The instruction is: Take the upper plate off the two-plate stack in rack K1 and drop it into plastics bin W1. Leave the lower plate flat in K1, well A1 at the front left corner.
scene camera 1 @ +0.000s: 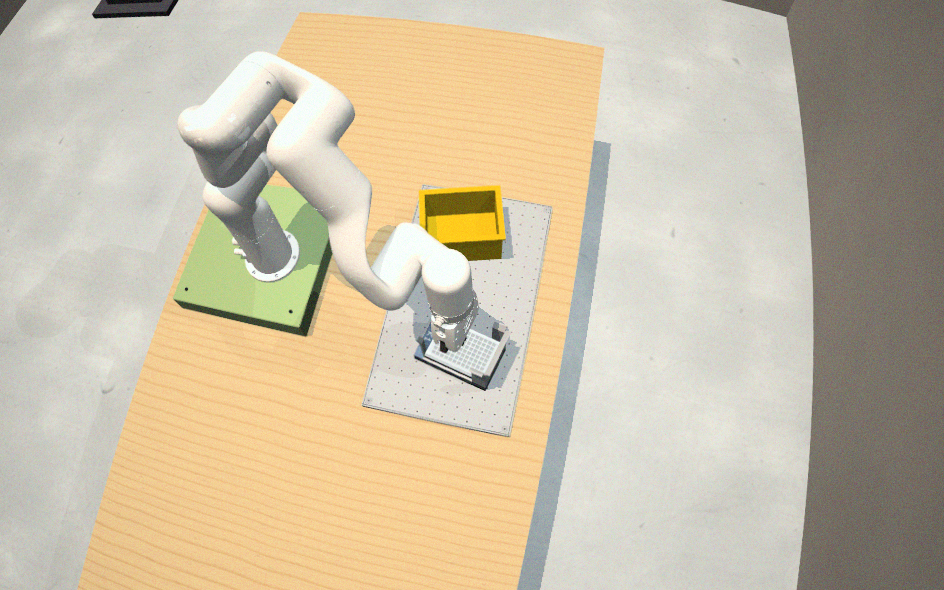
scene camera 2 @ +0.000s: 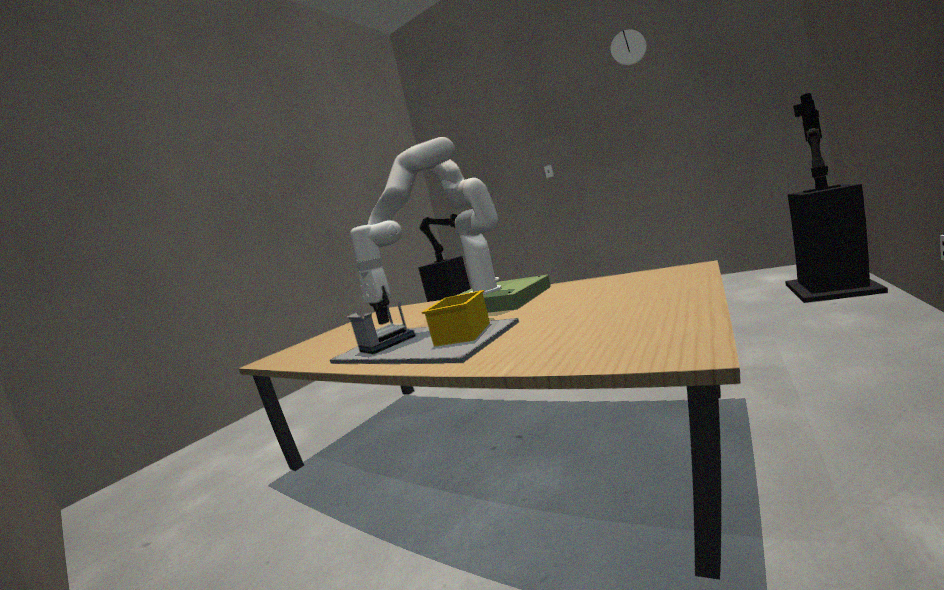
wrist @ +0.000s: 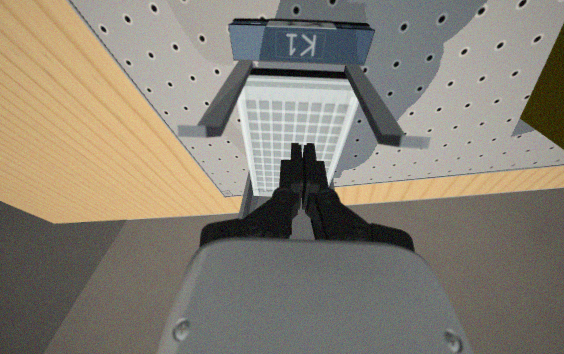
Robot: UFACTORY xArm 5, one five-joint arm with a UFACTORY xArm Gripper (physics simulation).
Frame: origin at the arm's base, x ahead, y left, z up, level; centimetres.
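Seen in the pictures: gripper, between the fingertips: (scene camera 2: 384,323) (wrist: 301,157); arm's base, origin of its link: (scene camera 1: 272,256) (scene camera 2: 485,291).
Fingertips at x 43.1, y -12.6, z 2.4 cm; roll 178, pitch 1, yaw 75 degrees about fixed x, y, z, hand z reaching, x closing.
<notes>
Offsets run from my fingertips to a thing's top centre. "pt": to the spot under its first point. Level surfaces: height alone.
The upper plate, white with a grid of wells {pt dy -1.6, dx +3.4, dz -1.5 cm} (scene camera 1: 473,352) (wrist: 295,120), lies in dark rack K1 {dy -0.8, dx +0.7, dz +5.3 cm} (scene camera 1: 485,384) (scene camera 2: 366,333) (wrist: 247,44), between the corner posts. A pale strip shows under its near edge in scene camera 1; I cannot tell the lower plate apart there. My gripper (scene camera 1: 444,346) (scene camera 2: 382,321) (wrist: 301,157) is shut with nothing between the fingers. It points down over the plate on the side away from the K1 label's end in the wrist view; touching or just above, I cannot tell. Plastics bin W1 {dy +25.6, dx -3.7, dz +3.3 cm} (scene camera 1: 480,249) (scene camera 2: 455,324) (wrist: 547,95) is yellow and open-topped, apart from the rack.
Rack and bin stand on a grey perforated board {dy +11.0, dx -1.1, dz -6.6 cm} (scene camera 1: 410,389) (scene camera 2: 417,355) (wrist: 185,65) on the wooden table {dz -8.0 cm} (scene camera 1: 278,452) (scene camera 2: 591,333) (wrist: 85,125). The rack's grey posts rise around the plate. The arm's green base block (scene camera 1: 222,292) (scene camera 2: 525,288) is on the table.
</notes>
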